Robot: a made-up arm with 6 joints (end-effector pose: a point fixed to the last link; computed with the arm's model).
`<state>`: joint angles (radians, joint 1 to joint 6).
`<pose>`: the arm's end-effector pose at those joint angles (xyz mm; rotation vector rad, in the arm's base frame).
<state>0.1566 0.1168 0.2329 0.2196 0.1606 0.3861</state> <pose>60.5 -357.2 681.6 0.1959 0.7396 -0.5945</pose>
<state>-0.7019 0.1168 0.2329 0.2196 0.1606 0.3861</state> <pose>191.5 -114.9 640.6 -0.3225 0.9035 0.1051</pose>
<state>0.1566 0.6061 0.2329 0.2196 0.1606 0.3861</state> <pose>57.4 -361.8 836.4 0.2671 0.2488 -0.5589</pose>
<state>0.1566 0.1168 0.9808 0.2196 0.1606 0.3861</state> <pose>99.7 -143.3 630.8 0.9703 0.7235 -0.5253</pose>
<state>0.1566 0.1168 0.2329 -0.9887 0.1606 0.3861</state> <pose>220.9 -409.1 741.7 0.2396 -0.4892 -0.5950</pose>
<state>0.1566 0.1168 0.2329 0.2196 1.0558 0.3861</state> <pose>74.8 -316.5 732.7 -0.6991 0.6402 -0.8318</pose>
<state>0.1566 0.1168 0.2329 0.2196 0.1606 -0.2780</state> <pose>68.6 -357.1 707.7 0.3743 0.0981 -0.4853</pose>
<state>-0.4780 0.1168 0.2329 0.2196 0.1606 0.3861</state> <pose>178.2 -186.4 657.8 -0.1882 0.8709 -0.0803</pose>
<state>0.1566 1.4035 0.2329 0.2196 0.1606 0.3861</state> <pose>-93.9 -345.8 1032.7 0.3568 -0.5492 -0.4547</pose>
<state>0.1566 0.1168 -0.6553 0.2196 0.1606 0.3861</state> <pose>99.3 -500.3 898.3 -0.7233 0.6662 -0.6005</pose>
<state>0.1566 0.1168 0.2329 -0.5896 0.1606 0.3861</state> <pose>178.1 -392.4 699.4 0.2315 -0.0833 -0.6117</pose>
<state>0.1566 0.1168 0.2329 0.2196 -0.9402 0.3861</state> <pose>61.1 -332.6 604.5 1.2665 0.7203 -0.1861</pose>
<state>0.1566 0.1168 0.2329 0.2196 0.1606 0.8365</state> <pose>46.3 -357.3 669.3 0.0575 1.1735 -0.6475</pose>
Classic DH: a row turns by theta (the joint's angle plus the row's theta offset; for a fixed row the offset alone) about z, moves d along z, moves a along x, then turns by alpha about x. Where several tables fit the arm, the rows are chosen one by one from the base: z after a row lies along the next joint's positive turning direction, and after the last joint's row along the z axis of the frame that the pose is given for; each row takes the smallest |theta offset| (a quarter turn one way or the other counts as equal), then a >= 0, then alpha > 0; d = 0 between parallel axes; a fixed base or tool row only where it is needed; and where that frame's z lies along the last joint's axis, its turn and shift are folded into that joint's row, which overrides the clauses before.
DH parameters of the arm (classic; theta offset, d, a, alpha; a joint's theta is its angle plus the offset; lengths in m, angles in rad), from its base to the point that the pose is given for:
base (fixed): 0.6242 0.5998 -0.1743 2.8128
joint 1: 0.6505 -0.1808 -0.0344 -1.3057
joint 2: 0.889 0.0532 0.2824 1.4525
joint 3: -0.1263 0.3264 -0.0732 1.5893
joint 4: -0.4765 -0.128 -0.1815 1.5878
joint 5: -0.0396 0.0871 0.04 -1.3125
joint 6: -1.3654 -0.0867 -0.042 -1.9535
tool (fixed): 2.6438 0.0015 0 0

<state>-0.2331 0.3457 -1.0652 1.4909 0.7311 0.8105</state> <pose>95.1 -228.8 1148.3 -2.1296 1.4250 -1.4099</pose>
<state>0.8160 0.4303 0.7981 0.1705 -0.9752 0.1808</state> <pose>45.9 -328.4 709.4 1.9183 -0.6399 -0.1426</pose>
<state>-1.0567 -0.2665 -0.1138 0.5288 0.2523 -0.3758</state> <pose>215.6 -38.1 617.4 -0.7264 0.8355 0.6531</pose>
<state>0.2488 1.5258 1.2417 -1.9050 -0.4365 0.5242</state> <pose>-171.0 -334.1 1229.3 1.2333 -2.7413 0.1498</pose>
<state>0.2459 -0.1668 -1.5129 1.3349 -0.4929 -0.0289</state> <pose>131.2 -387.7 1084.5 -0.9523 1.1298 -1.2639</pose>
